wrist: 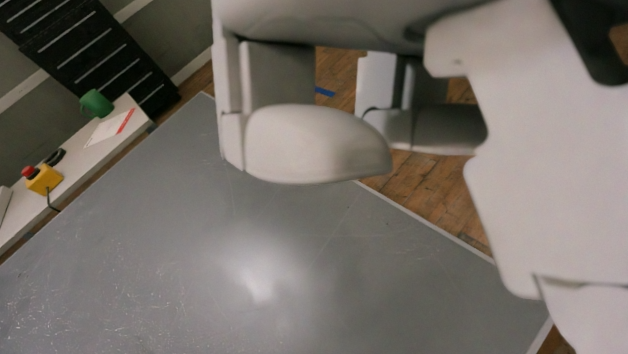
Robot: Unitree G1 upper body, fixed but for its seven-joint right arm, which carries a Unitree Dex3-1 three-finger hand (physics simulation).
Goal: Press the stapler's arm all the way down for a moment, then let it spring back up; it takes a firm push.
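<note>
The stapler does not show in the wrist view. My gripper (395, 142) is in the upper middle and right of the view, over the far part of the grey table (165, 240). Its pale fingers are curled in towards the palm, with no object seen between them, and it looks shut. The hand's body covers the right side of the view and hides what lies behind it.
A pale side bench (82, 162) at the left bears a green mug (96, 104), a sheet of paper with a red stripe (107, 131) and a yellow box with a red button (45, 180). A black drawer cabinet (90, 45) stands behind it. Wooden floor (425, 200) shows beyond the table's edge.
</note>
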